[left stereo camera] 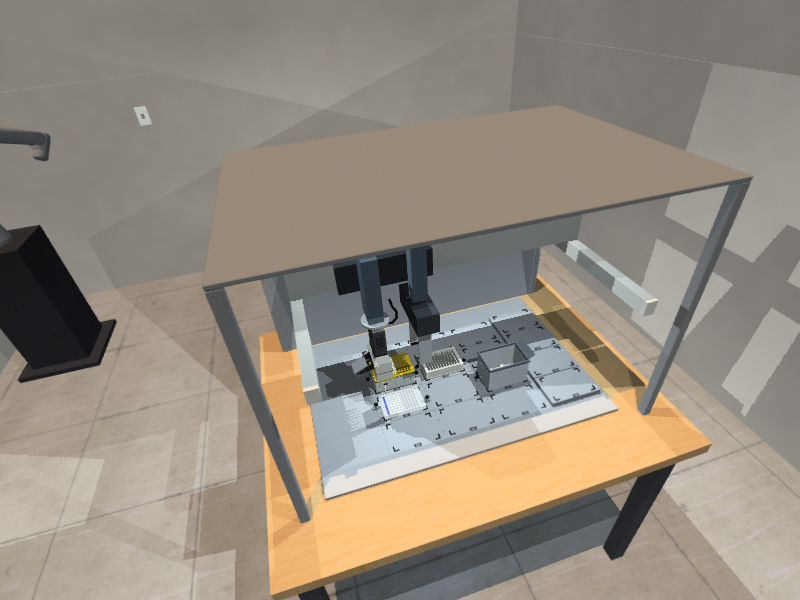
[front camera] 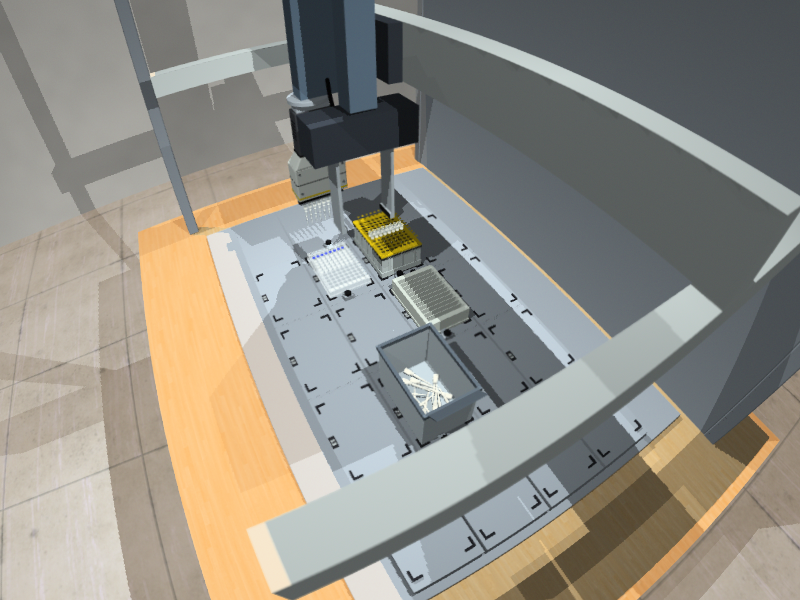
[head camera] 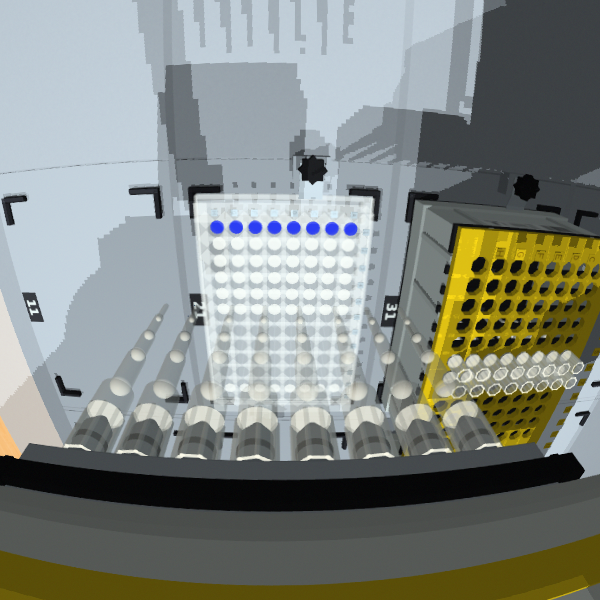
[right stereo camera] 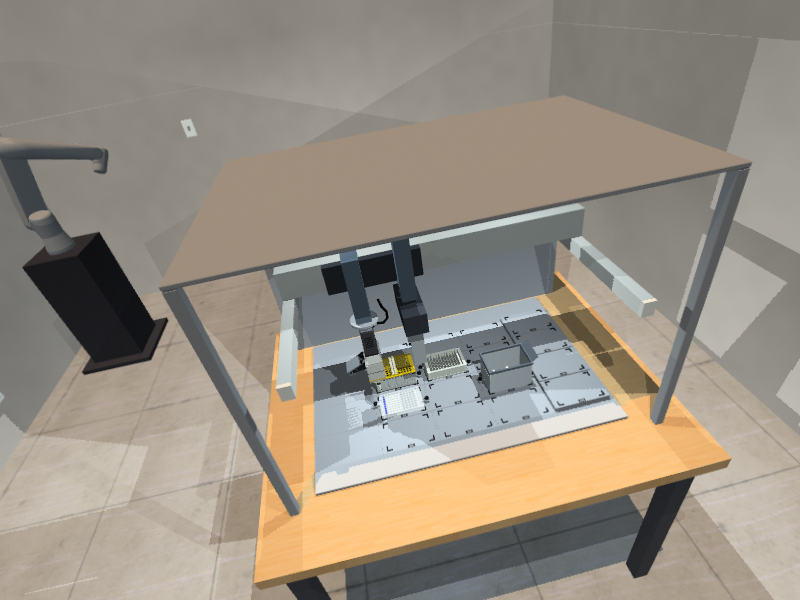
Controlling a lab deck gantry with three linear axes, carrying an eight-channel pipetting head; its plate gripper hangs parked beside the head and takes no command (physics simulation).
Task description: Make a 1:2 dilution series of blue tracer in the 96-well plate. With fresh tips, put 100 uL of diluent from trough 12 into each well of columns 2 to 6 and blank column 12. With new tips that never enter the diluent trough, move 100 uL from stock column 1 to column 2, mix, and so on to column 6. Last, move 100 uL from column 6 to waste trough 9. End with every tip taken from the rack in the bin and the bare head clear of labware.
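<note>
The 96-well plate (front camera: pixel 354 288) (head camera: pixel 202 335) (left stereo camera: pixel 403 413) has a blue stock column 1. Columns 2 to 6 and 12 look bright white, columns 7 to 11 greyer. The pipetting head (front camera: pixel 316 177) (left stereo camera: pixel 383 366) (right stereo camera: pixel 373 368) carries eight translucent tips (head camera: pixel 261 358), which hang over the plate side in the head view; their ends are clear of the wells as far as I can tell. The yellow-topped tip rack (front camera: pixel 390 263) (head camera: pixel 467 240) holds white tips in its middle rows. The trough block (front camera: pixel 452 317) and the bin (front camera: pixel 445 419) with loose tips stand nearer the front camera. My parked gripper (front camera: pixel 365 224) is open and empty.
Black round knobs (front camera: pixel 347 293) (head camera: pixel 312 169) stand at the plate's ends. Black corner brackets (head camera: pixel 146 198) mark the deck positions. A pale beam (front camera: pixel 491 445) crosses the front view. A separate robot arm (right stereo camera: pixel 58 149) stands away from the table.
</note>
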